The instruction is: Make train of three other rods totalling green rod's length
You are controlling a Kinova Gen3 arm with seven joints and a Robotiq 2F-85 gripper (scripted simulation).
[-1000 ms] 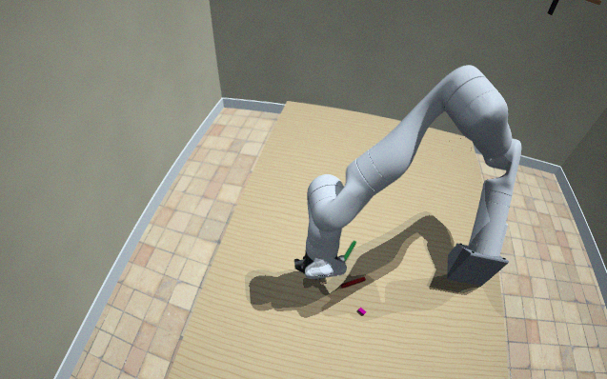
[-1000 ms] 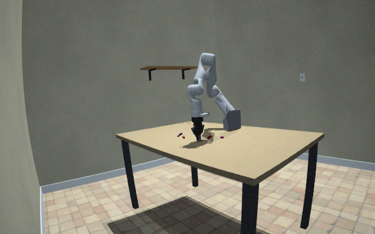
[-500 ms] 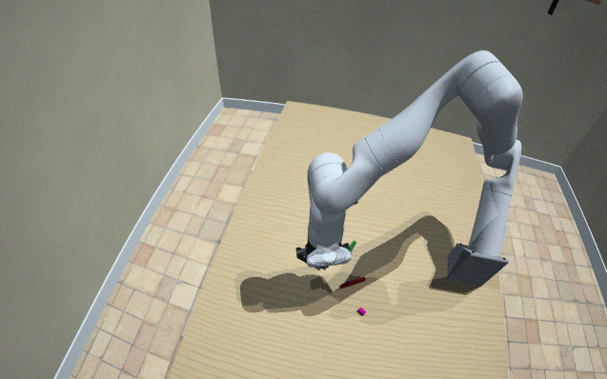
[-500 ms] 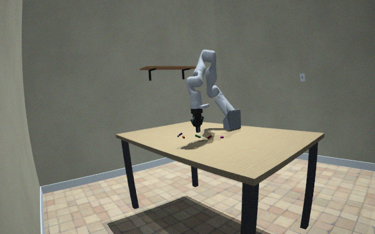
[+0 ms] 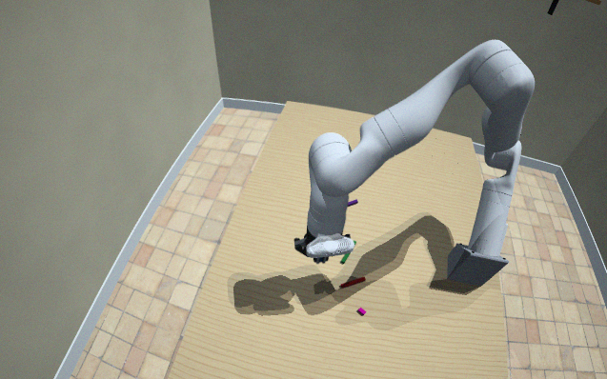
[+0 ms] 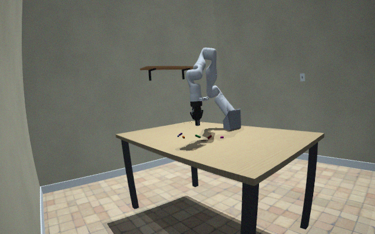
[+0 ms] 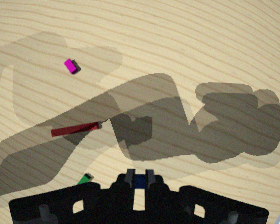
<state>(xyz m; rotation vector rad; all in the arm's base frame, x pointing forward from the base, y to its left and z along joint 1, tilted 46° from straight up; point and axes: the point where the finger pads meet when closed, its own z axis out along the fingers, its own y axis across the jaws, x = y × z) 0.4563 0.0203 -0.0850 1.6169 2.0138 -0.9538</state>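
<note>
My gripper is now 270 mm to the left of the purple rod, 110 mm above it and 60 mm past it. From my hand the other things lie so: magenta rod 130 mm behind, 110 mm below, 90 mm to the left; green rod 110 mm below, 90 mm to the right, 80 mm behind; red rod 110 mm below, 100 mm behind, 10 mm to the left.
</note>
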